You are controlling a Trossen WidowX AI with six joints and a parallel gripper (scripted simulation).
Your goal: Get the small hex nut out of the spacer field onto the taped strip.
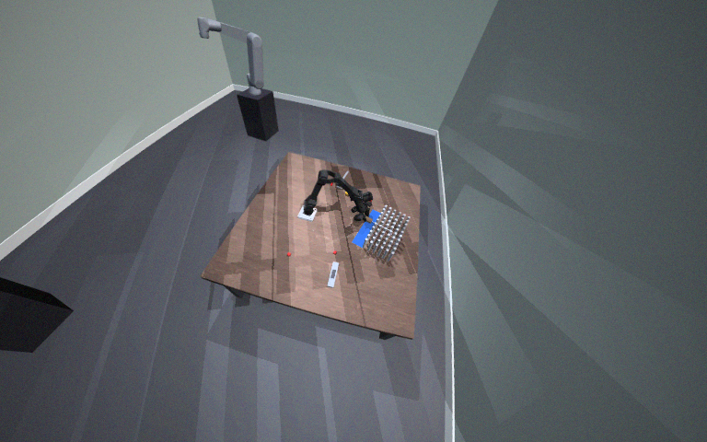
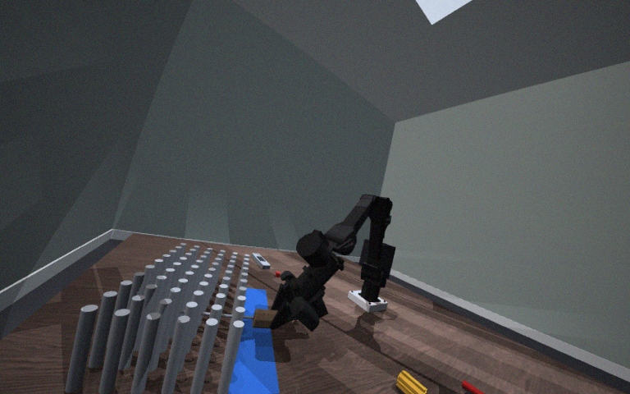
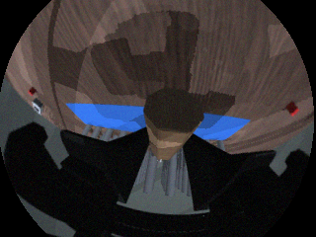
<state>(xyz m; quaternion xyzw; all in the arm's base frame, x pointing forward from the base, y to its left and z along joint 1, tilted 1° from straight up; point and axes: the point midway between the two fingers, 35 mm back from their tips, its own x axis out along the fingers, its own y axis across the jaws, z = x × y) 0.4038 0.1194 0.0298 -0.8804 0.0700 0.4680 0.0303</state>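
My gripper tip is 4 cm to the left of the blue taped strip, 3 cm short of it and 3 cm above it. Also, from my gripper tip: red tool 40 cm behind, 33 cm to the left, 2 cm below; then grey flat bar 48 cm to the right, 7 cm behind, 1 cm below; then yellow object 23 cm behind, 22 cm to the left, 1 cm below.
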